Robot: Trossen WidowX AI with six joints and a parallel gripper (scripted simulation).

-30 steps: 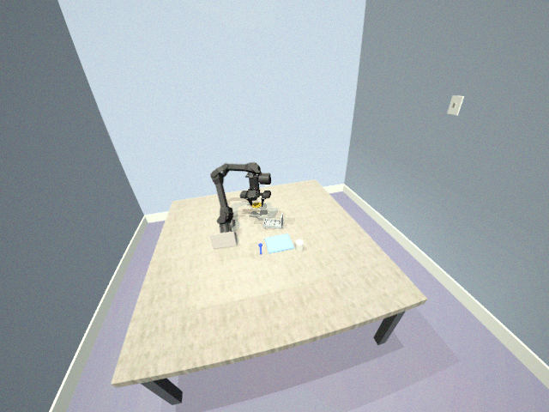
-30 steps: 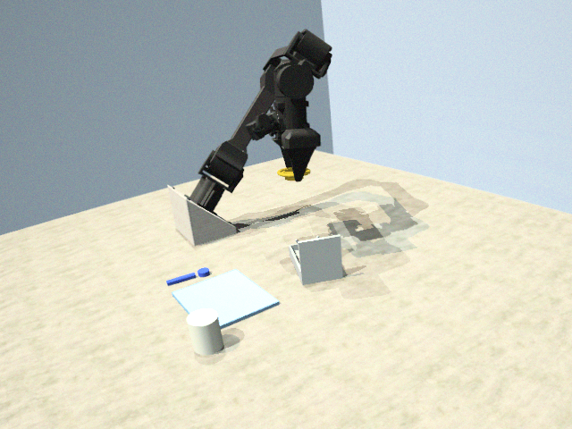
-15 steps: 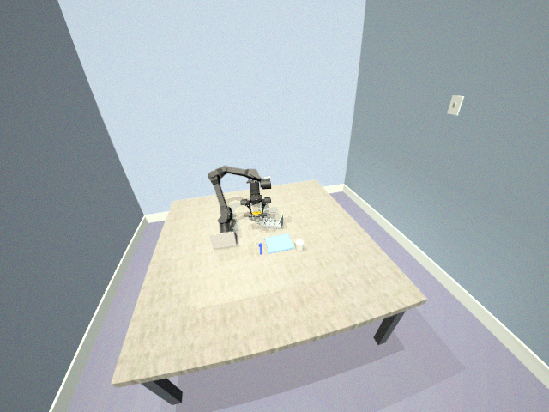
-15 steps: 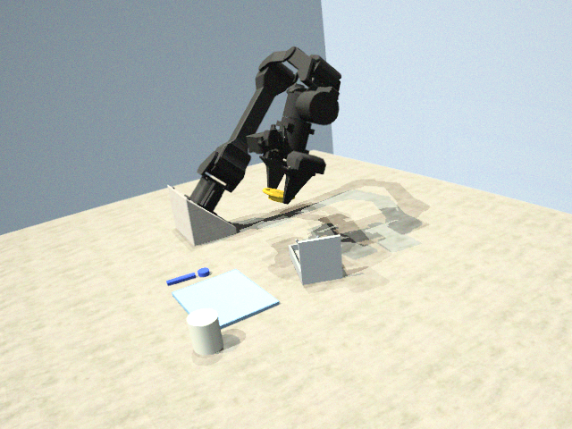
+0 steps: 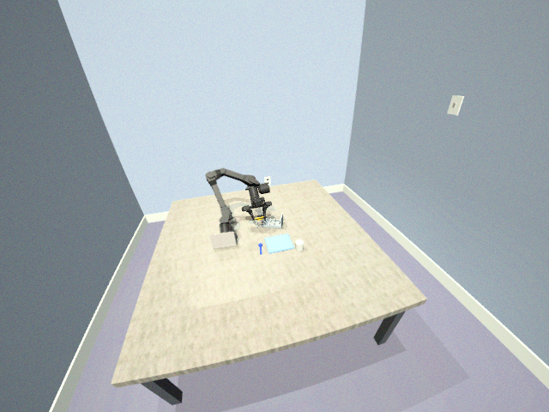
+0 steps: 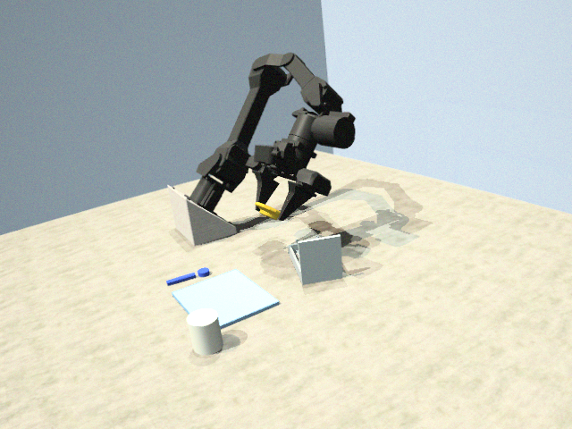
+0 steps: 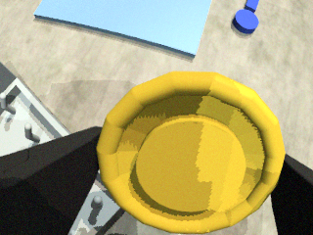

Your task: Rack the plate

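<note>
My gripper tip is 9 cm short of the grey dish rack, 6 cm above it and 3 cm to the right of it. The rest, counted from my gripper tip: light blue mat 16 cm to the right, 8 cm below, 7 cm ahead; then blue spoon 16 cm to the right, 8 cm below, 4 cm behind; then yellow plate 1 cm above.
</note>
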